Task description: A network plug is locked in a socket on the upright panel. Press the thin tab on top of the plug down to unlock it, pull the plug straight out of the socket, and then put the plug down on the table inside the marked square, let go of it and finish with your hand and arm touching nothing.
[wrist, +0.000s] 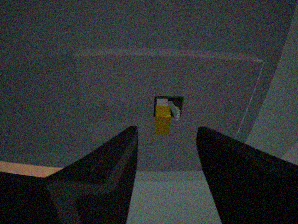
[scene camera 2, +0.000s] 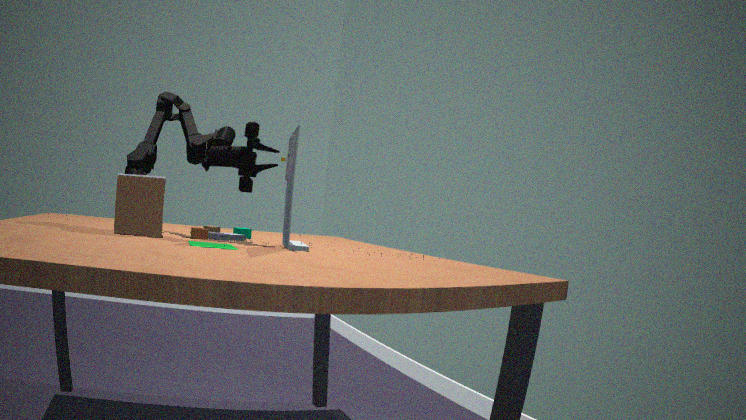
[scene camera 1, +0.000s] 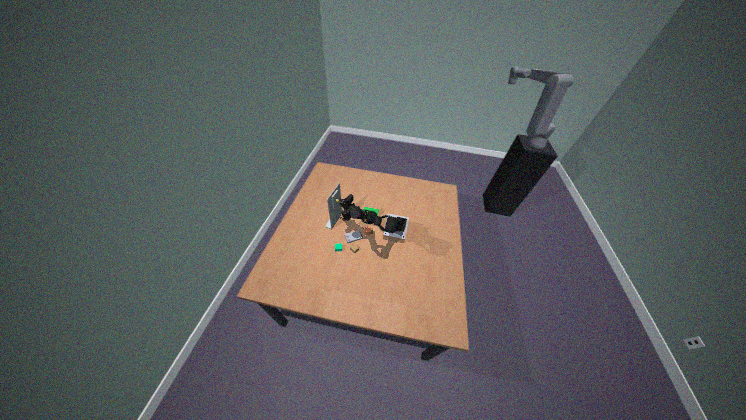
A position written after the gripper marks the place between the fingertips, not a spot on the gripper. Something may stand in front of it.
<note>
In view: the gripper [scene camera 2: 278,158].
The gripper shows as well in the wrist view [wrist: 167,134].
</note>
